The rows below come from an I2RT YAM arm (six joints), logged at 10 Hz.
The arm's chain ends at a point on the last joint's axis. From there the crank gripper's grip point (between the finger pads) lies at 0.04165 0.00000 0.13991 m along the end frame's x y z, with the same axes.
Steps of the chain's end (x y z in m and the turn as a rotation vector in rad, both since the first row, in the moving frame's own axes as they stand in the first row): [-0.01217, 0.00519, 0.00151, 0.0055, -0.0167, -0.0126]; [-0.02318, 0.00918, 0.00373, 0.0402, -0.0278, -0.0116]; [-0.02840, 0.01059, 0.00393, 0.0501, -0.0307, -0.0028]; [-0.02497, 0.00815, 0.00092, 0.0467, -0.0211, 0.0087]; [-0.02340, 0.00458, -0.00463, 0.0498, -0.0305, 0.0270]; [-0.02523, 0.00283, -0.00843, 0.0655, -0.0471, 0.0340]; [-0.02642, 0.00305, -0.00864, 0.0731, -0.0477, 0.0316]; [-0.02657, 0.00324, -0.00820, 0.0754, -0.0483, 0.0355]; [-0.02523, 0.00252, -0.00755, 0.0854, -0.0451, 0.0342]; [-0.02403, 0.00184, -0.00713, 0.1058, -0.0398, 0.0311]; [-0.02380, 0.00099, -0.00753, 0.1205, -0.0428, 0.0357]
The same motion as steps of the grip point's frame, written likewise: [-0.01452, 0.00391, 0.00218, 0.0055, -0.0167, -0.0126]; [-0.02712, 0.00307, 0.00471, 0.0402, -0.0278, -0.0116]; [-0.03272, 0.00344, 0.00496, 0.0501, -0.0307, -0.0028]; [-0.02790, 0.00195, 0.00162, 0.0467, -0.0211, 0.0087]; [-0.02760, -0.00135, -0.00357, 0.0498, -0.0305, 0.0270]; [-0.03173, -0.00508, -0.00688, 0.0655, -0.0471, 0.0340]; [-0.03299, -0.00603, -0.00714, 0.0731, -0.0477, 0.0316]; [-0.03320, -0.00601, -0.00670, 0.0754, -0.0483, 0.0355]; [-0.03139, -0.00817, -0.00627, 0.0854, -0.0451, 0.0342]; [-0.02941, -0.01181, -0.00630, 0.1058, -0.0398, 0.0311]; [-0.02953, -0.01455, -0.00681, 0.1205, -0.0428, 0.0357]
